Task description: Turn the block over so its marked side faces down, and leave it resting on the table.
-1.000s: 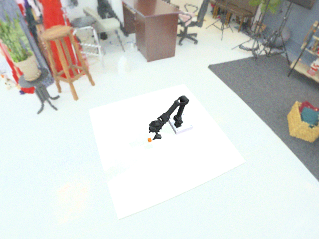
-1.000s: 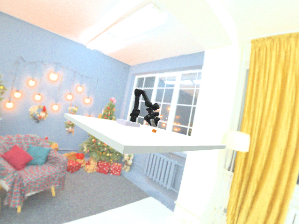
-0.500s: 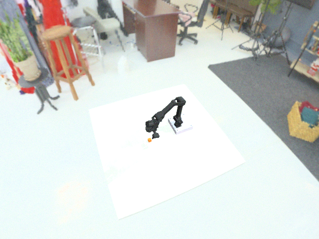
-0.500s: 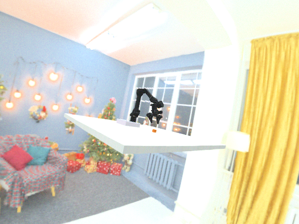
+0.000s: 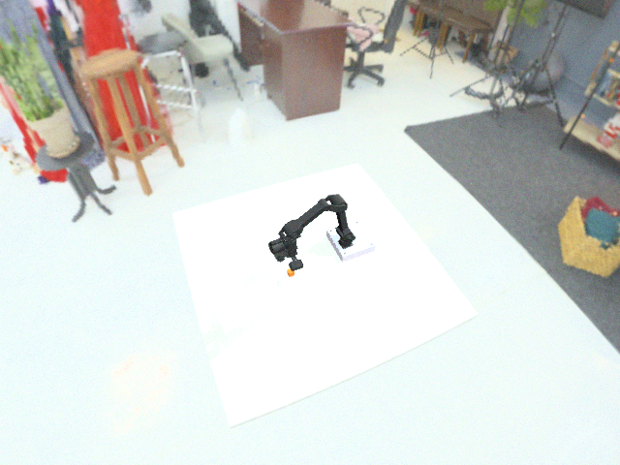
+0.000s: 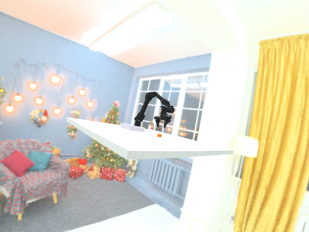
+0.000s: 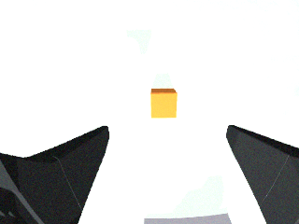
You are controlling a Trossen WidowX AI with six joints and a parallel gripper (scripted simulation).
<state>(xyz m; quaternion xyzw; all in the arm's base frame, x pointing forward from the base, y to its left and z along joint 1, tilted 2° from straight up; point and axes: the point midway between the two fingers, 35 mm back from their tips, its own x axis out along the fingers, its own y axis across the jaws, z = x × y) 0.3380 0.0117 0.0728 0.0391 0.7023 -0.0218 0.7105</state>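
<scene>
Now: the block 80 mm below my gripper tip and 10 mm behind it.
</scene>
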